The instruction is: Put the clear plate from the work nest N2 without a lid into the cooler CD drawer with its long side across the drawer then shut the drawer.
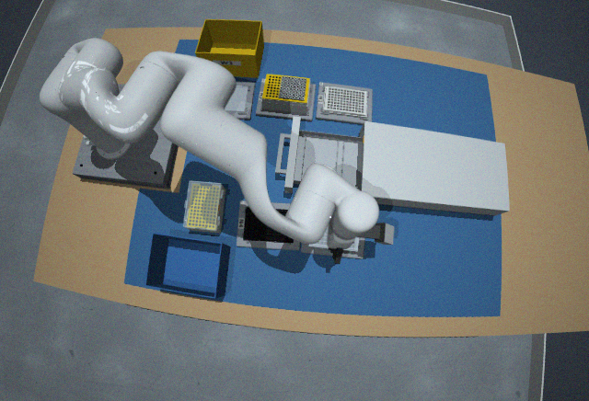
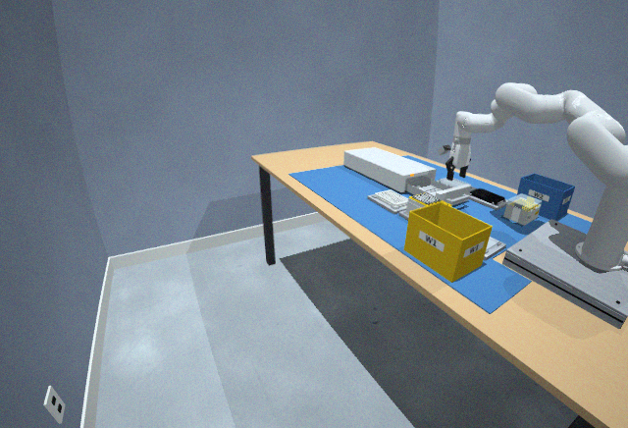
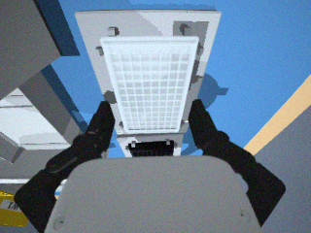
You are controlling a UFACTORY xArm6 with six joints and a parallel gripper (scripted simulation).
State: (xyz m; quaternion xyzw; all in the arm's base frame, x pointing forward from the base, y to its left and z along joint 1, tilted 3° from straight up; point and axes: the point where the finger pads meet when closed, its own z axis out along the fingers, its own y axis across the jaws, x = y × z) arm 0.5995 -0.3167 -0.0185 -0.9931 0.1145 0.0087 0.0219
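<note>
My hand is 30 mm above the clear plate. From my hand the other things lie so: black plate (170 mm behind, 40 mm to the left, 30 mm below); cooler drawer (190 mm to the left, 30 mm below, 20 mm ahead); grey work nest N2 (50 mm below).
</note>
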